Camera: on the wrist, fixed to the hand. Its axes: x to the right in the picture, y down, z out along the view.
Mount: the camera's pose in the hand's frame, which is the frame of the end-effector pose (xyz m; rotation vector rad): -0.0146 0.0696 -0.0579 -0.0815 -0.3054 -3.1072
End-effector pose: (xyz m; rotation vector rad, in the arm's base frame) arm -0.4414 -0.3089 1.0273 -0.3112 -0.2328 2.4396
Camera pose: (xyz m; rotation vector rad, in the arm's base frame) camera -0.4554 -0.3665 0.9573 0.3495 -0.3612 -0.6369
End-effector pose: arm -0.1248 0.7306 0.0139 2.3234 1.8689 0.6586
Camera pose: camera -0.0858 0.6881 0.0852 -1.5476 2.0015 -0.2665
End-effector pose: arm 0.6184 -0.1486 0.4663 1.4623 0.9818 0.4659
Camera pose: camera 0.5856 -0.1171 0.5459 -1.1186 1.5390 -1.7803
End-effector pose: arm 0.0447 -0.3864 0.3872 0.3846 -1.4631 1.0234
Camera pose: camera 0.0315 -0.3085 0.3406 1.6773 0.2254 -1.6191
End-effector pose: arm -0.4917 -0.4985 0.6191 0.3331 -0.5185 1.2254
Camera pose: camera -0.5500 -0.4590 0.5603 0.6501 0.1429 -1.8600
